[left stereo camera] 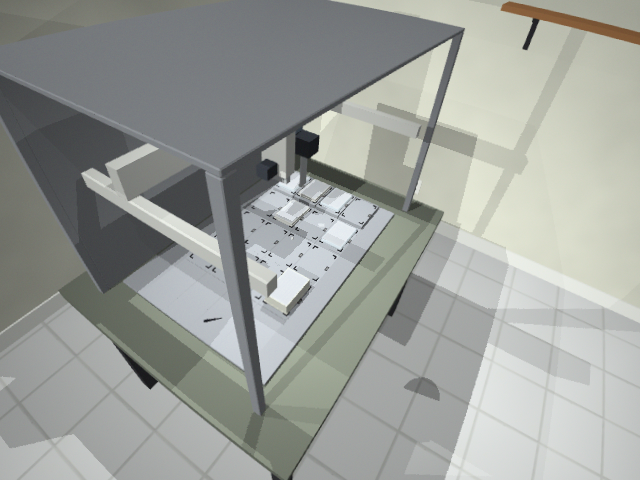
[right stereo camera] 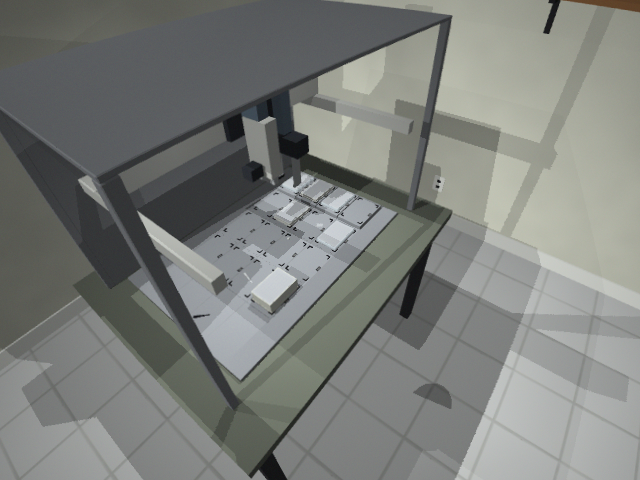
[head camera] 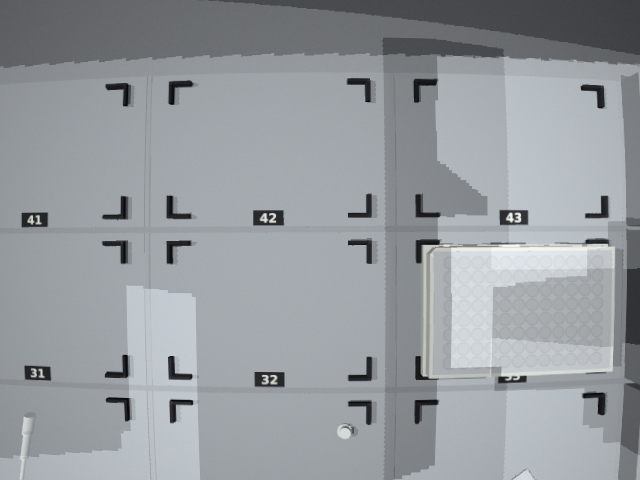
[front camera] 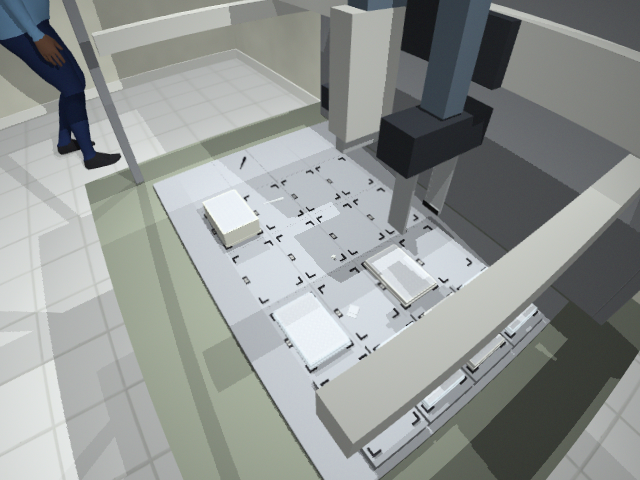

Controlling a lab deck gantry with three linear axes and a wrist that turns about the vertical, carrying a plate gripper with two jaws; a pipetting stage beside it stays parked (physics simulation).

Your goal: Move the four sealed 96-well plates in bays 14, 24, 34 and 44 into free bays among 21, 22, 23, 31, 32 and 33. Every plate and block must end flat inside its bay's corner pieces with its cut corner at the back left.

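Places are measured from the robot's base along level axes (x ahead, y left, z up), in millimetres.
Pixels of known places: gripper, fingertip midpoint: (left stereo camera: 292, 180) (right stereo camera: 288, 181) (front camera: 414, 218); robot's base, origin of the base link: (left stereo camera: 286, 315) (right stereo camera: 271, 313) (front camera: 205, 215).
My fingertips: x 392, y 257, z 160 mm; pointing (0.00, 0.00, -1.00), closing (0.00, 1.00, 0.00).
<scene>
Ahead of a thing's pixels: the offset from my fingertips to its middle. "spot": to the spot under its first point.
A sealed cream-rimmed plate @[dz -153, dx +0, dy +0 mm] (front camera: 400, 273) (head camera: 519, 312) (left stereo camera: 292, 211) (right stereo camera: 292, 211) sits in bay 33, looking level, its cut corner at the back left. In the raised right column, partly hidden by a beam in the front view, are the bay 24 plate @[dz -138, dx +164, dy -107 mm] (front camera: 444, 391) (left stereo camera: 337, 200) (right stereo camera: 338, 200), the cream bay 34 plate @[dz -138, dx +164, dy +0 mm] (front camera: 486, 352) (left stereo camera: 314, 190) (right stereo camera: 316, 190) and the bay 44 plate @[dz -138, dx +164, dy +107 mm] (front camera: 522, 319). Bay 14 @[spot: dz -146, dx +231, dy -218 mm] (front camera: 395, 439) holds no plate. My gripper (front camera: 416, 218) hangs above the back right of the deck, jaws apart and holding nothing.
Another plate @[dz -153, dx +0, dy -214 mm] (front camera: 312, 330) sits in bay 13 and a tall white block @[dz -139, dx -328, dy -214 mm] (front camera: 232, 217) at the front left. A small cap @[dz -158, dx -114, dy -81 mm] (head camera: 344, 430) lies in bay 22, a thin white stick @[dz -157, dx -338, dy -100 mm] (head camera: 26, 434) in 21, a white scrap @[dz -160, dx +13, dy -129 mm] (front camera: 353, 311) in 23. The pale pipetting stage (front camera: 356, 77) stands beside my gripper.
</scene>
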